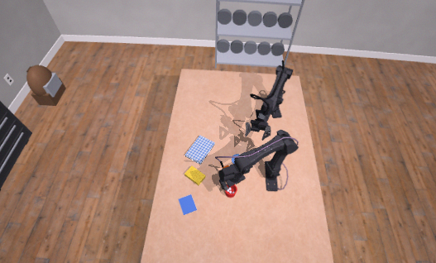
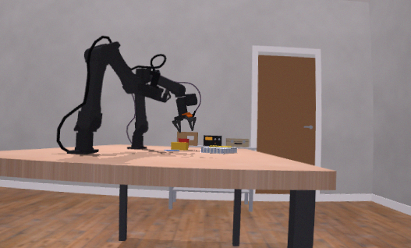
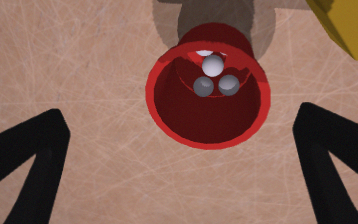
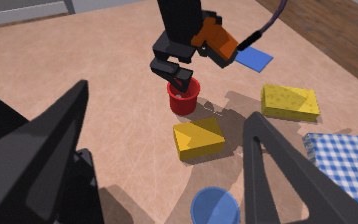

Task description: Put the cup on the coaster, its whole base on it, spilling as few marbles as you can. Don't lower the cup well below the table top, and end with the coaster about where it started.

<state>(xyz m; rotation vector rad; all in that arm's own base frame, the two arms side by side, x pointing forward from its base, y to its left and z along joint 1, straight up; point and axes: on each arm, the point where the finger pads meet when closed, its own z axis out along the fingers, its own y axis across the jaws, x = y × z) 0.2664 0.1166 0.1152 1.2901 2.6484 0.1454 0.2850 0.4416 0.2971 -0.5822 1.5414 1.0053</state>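
Right now my left hand is 10 mm past the red cup, 10 mm to the right of it and 80 mm above it. From my left hand the other things lie so: blue square: 220 mm ahead, 120 mm to the left, 110 mm below.
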